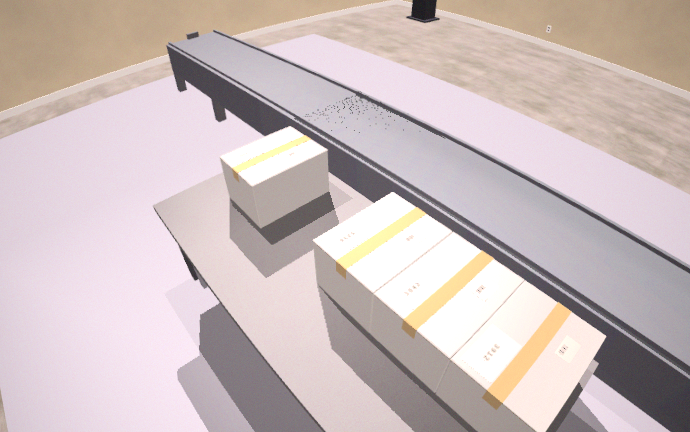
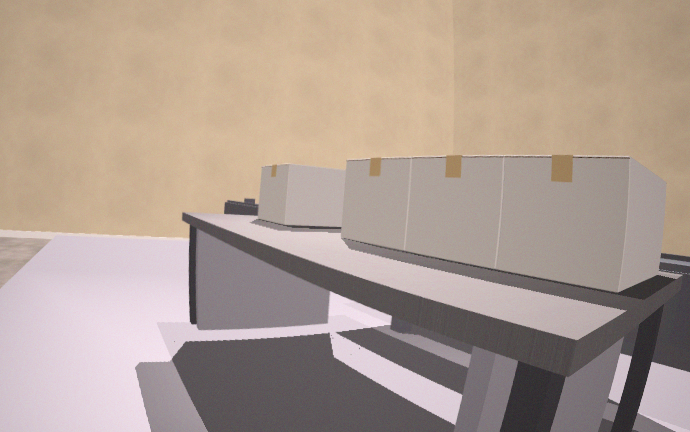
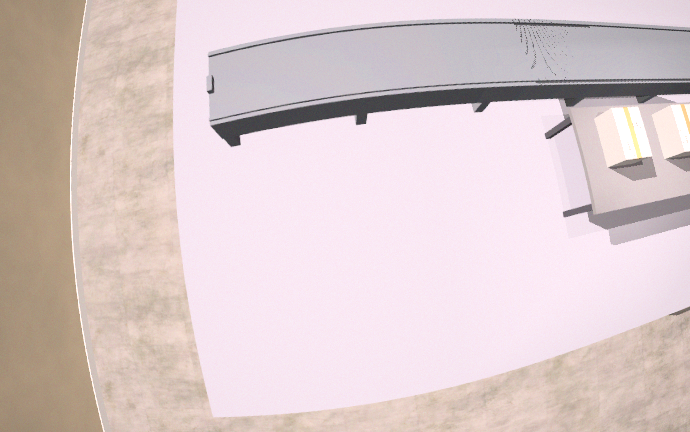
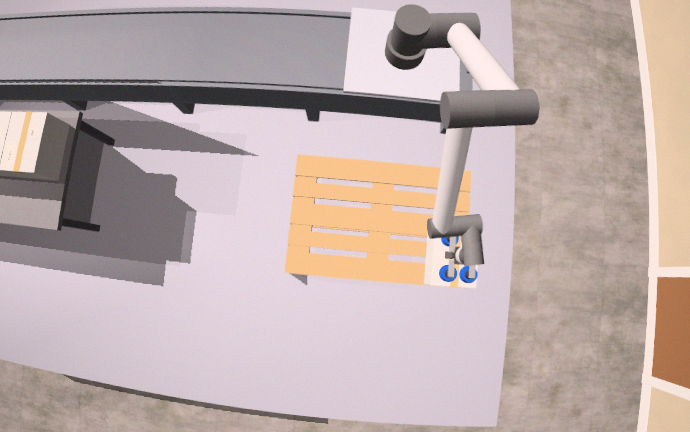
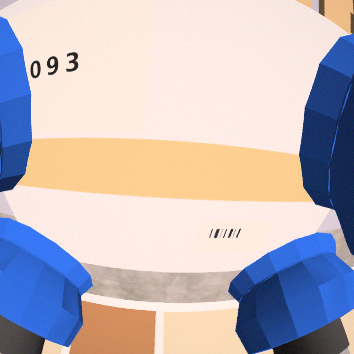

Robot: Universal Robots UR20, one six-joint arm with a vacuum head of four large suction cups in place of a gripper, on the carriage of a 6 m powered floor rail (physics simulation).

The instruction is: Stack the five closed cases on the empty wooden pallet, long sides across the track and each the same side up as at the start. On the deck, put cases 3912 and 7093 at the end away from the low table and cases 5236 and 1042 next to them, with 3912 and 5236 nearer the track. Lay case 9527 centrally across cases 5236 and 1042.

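Seen in the pictures: hand at its tool point: (image 5: 160, 226); arm's base at its link origin: (image 4: 404, 52).
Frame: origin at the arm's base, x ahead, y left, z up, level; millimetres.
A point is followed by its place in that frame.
My suction head (image 4: 458, 257) @(y 422, x 1208, z -138 mm) (image 5: 167, 170) is open, its cups a little above case 7093 (image 4: 431, 269) @(y 280, x 1297, z -217 mm) (image 5: 215, 105) @(y 373, x 1178, z -194 mm), which lies label up at the right end of the wooden pallet (image 4: 330, 166) @(y -405, x 665, z -426 mm), on the side away from the track. Case 3912 (image 1: 539, 391) @(y -2221, x 887, z 192 mm) (image 2: 593, 218) @(y -2223, x 980, z 81 mm) (image 4: 39, 147) @(y -2156, x 822, z 188 mm) stands on the low table, side by side with case 1042 (image 1: 458, 269) @(y -2616, x 720, z 192 mm) (image 2: 453, 218) @(y -2576, x 980, z 52 mm). A third case (image 1: 381, 223) @(y -2924, x 754, z 192 mm) (image 2: 376, 203) @(y -2858, x 980, z 69 mm) (image 3: 664, 133) @(y -3020, x 784, z 40 mm) adjoins 1042; a fourth (image 1: 292, 188) @(y -3406, x 797, z 83 mm) (image 2: 313, 195) @(y -3406, x 865, z 78 mm) (image 3: 613, 137) @(y -3693, x 795, z 120 mm) stands apart. Their numbers are unclear.
The low table (image 1: 290, 310) @(y -2984, x 1126, z -40 mm) (image 2: 366, 264) @(y -2573, x 1211, z -40 mm) (image 3: 641, 193) @(y -3387, x 1218, z -40 mm) (image 4: 25, 211) @(y -2385, x 1204, z -40 mm) stands beside the long floor rail (image 1: 473, 178) (image 3: 356, 66) (image 4: 178, 48). The carriage (image 4: 369, 58) @(y -211, x 66, z 0 mm) is at the rail's right end, and the arm (image 4: 455, 162) @(y 184, x 848, z 587 mm) reaches across the pallet's right part.
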